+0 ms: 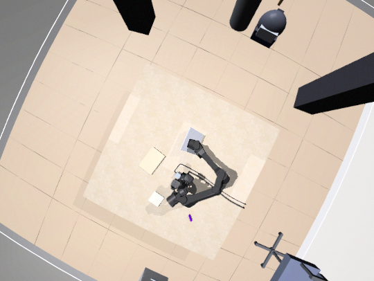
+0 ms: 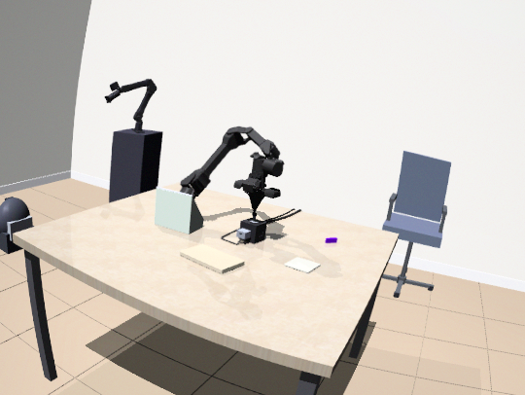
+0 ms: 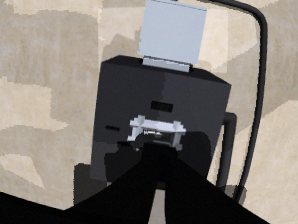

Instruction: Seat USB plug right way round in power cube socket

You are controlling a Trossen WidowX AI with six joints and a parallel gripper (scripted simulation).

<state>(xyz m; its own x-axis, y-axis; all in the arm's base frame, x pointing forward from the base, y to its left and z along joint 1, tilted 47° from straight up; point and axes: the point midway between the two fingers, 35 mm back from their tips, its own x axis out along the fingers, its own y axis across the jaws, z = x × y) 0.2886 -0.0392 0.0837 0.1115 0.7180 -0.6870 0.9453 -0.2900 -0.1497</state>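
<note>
My gripper tip is now 60 mm above the USB socket and 10 mm to the right of it. The rest, counted from my gripper tip: purple block: 310 mm ahead, 160 mm to the left, 120 mm below; USB plug: 10 mm below.
</note>
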